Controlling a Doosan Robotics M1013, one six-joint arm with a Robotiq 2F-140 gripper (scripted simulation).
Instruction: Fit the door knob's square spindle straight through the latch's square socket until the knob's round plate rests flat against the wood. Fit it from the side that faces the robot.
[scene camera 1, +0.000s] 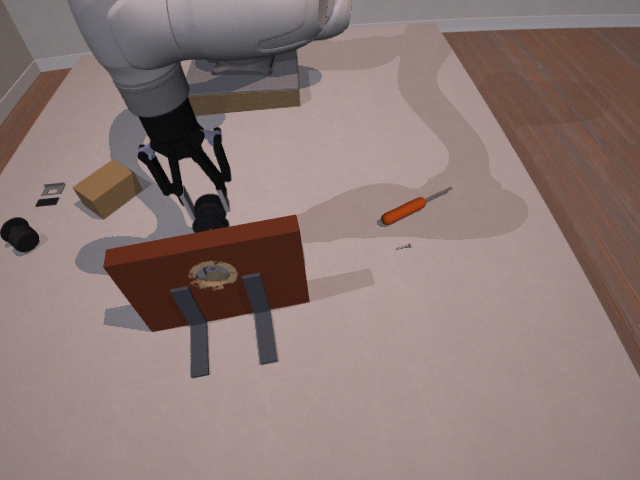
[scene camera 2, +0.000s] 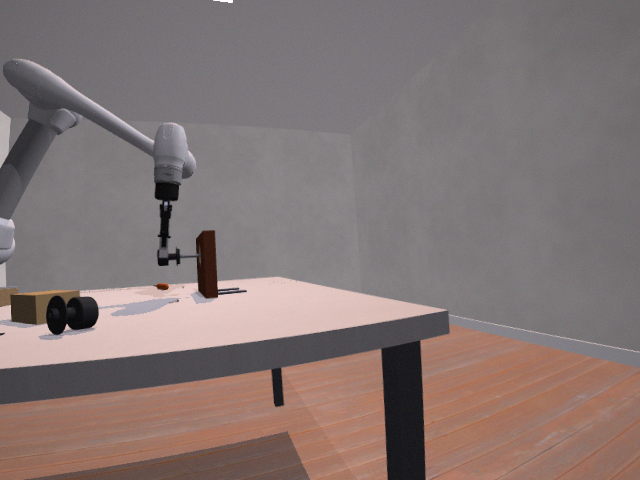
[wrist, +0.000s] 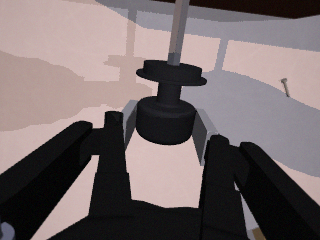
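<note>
Tan box (scene camera 1: 104, 191). Brown wood panel (scene camera 2: 205, 243). My gripper (scene camera 1: 210, 210), (scene camera 2: 163, 257), (wrist: 165, 117).
</note>
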